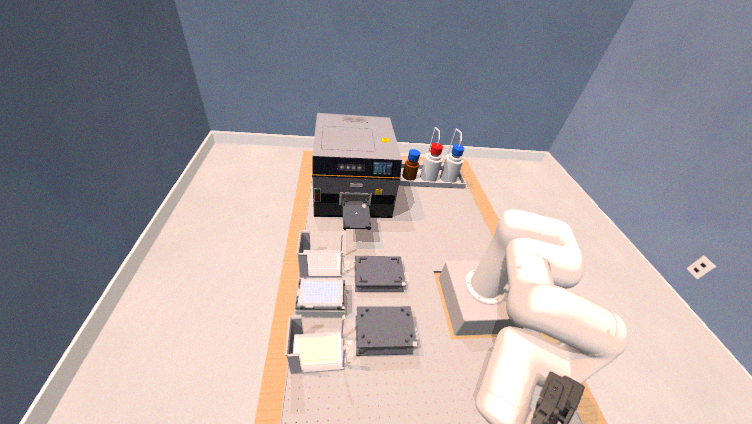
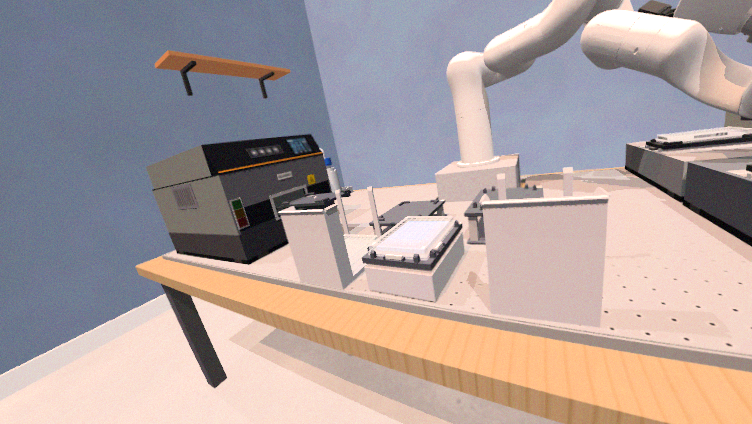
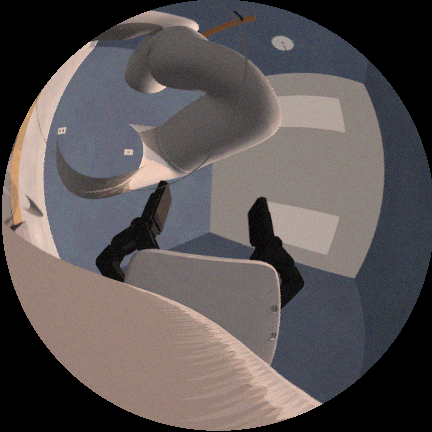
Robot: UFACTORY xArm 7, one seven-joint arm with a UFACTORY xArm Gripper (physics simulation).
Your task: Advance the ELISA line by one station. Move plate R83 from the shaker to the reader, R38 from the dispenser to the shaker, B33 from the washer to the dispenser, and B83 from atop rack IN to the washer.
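Pixels of known places: gripper, fingertip midpoint: (image 1: 568,378) (image 3: 212,196); arm's base, origin of the base link: (image 1: 484,287) (image 2: 477,163).
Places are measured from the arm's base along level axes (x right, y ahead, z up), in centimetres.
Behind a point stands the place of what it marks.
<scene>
My gripper (image 3: 212,196) {x -37.7, y 4.3, z 31.2 cm} is open and empty, raised at the right front and turned away from the stations. The reader (image 1: 356,168) {x 32.3, y 47.5, z 14.8 cm} (image 2: 263,189) {x 29.6, y 53.8, z 6.3 cm} has its dark tray (image 1: 356,214) {x 22.1, y 44.9, z 1.7 cm} out with no plate on it. A clear-white plate (image 1: 321,292) {x -9.6, y 50.2, z -2.4 cm} (image 2: 416,235) {x -10.9, y 52.0, z -1.9 cm} sits in a dark nest on a low white block between two racks. The far rack (image 1: 303,255) {x -1.0, y 57.9, z 2.8 cm} holds white plates (image 1: 323,261) {x 4.4, y 53.0, z -5.9 cm}; the near rack (image 1: 293,344) {x -24.7, y 53.9, z -5.2 cm} holds cream plates (image 1: 318,350) {x -25.0, y 47.3, z -5.9 cm}. Another white plate (image 2: 703,135) {x -46.8, y -3.5, z 1.4 cm} lies on a grey device (image 2: 655,160) {x -39.4, y -1.5, z -2.9 cm} at the right. Plate labels are too small to read.
Two dark bare platforms (image 1: 379,271) {x 3.0, y 33.6, z -4.6 cm} (image 1: 386,327) {x -17.0, y 29.8, z -2.7 cm} stand beside the racks, toward the arm base (image 1: 473,300) {x -5.5, y 4.2, z -0.1 cm} (image 2: 476,179) {x -2.9, y 9.7, z -3.0 cm}. Thin upright rack posts (image 2: 373,210) {x 1.9, y 46.6, z -0.4 cm} rise near the plates. Bottles (image 1: 431,165) {x 63.8, y 15.6, z 1.4 cm} stand in a tray beside the reader. A dark device (image 2: 718,194) {x -43.9, y 22.6, z -4.2 cm} stands at the right.
</scene>
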